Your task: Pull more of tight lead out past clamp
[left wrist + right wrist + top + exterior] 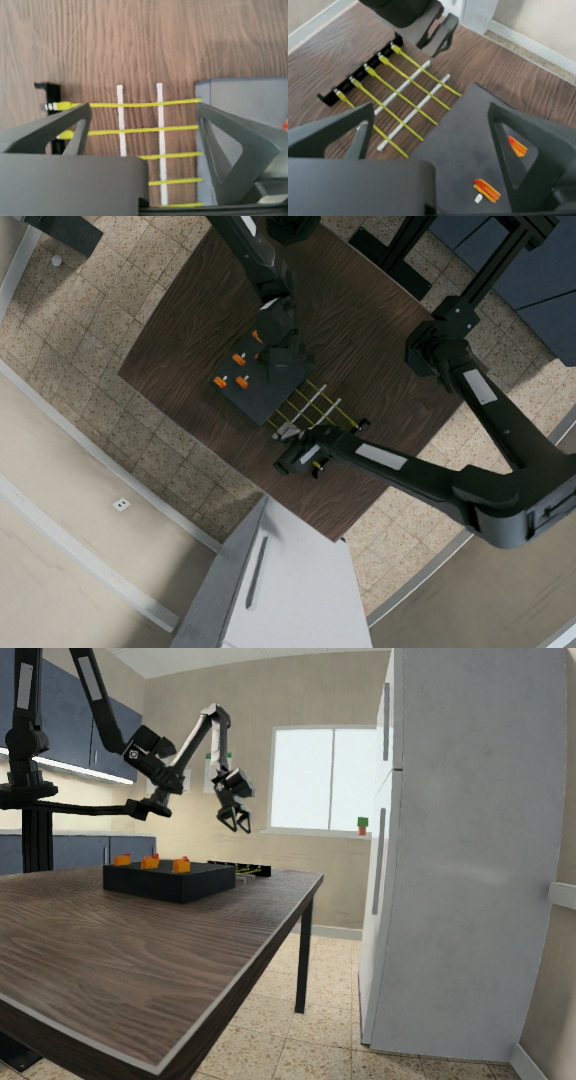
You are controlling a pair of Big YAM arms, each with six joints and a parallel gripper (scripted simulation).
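My right gripper is now 23 cm above the orange handle, 17 cm short of it and 16 cm to the left of it.
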